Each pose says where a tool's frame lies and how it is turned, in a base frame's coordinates. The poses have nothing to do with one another.
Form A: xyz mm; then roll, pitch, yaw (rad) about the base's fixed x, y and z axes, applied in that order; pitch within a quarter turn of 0, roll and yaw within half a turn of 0.
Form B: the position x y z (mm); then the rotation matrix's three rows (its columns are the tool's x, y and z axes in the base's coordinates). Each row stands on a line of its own. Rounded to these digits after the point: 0 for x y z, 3 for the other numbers.
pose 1, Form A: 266 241 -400 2.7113 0.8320 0.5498
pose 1, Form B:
266 241 -400
0.574 0.738 -0.355
0.352 -0.614 -0.707
-0.739 0.281 -0.612

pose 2, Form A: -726 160 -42 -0.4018 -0.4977 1.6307
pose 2, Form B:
-726 160 -42
-0.053 -0.930 -0.364
0.877 0.131 -0.462
0.477 -0.344 0.809

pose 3, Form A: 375 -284 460 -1.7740 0.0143 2.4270
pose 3, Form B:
375 -284 460
-0.755 0.143 -0.640
0.655 0.143 -0.742
-0.014 -0.979 -0.202

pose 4, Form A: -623 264 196 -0.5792 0.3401 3.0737
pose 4, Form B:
-623 264 196
-0.941 0.125 -0.316
0.064 -0.847 -0.527
-0.334 -0.516 0.789

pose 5, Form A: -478 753 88 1.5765 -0.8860 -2.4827
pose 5, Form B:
-478 753 88
-0.500 0.609 -0.616
-0.387 0.479 0.788
0.775 0.633 -0.004

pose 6, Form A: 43 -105 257 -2.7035 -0.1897 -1.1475
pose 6, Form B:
43 -105 257
0.403 -0.793 0.457
-0.895 -0.445 0.019
0.189 -0.417 -0.889

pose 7, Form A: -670 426 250 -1.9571 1.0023 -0.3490
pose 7, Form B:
-670 426 250
0.506 -0.862 0.018
-0.184 -0.087 0.979
-0.843 -0.499 -0.203

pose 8, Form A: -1 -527 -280 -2.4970 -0.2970 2.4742
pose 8, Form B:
-1 -527 -280
-0.751 0.357 -0.556
0.592 0.737 -0.327
0.293 -0.575 -0.764

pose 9, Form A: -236 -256 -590 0.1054 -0.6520 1.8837
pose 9, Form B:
-236 -256 -590
-0.245 -0.927 0.286
0.756 -0.367 -0.542
0.607 0.084 0.790

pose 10, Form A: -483 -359 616 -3.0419 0.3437 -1.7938
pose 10, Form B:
-483 -359 616
-0.208 -0.963 0.171
-0.918 0.253 0.305
-0.337 -0.094 -0.937

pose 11, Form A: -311 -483 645 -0.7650 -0.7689 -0.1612
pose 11, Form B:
-311 -483 645
0.709 0.591 -0.384
-0.115 0.635 0.764
0.695 -0.498 0.518

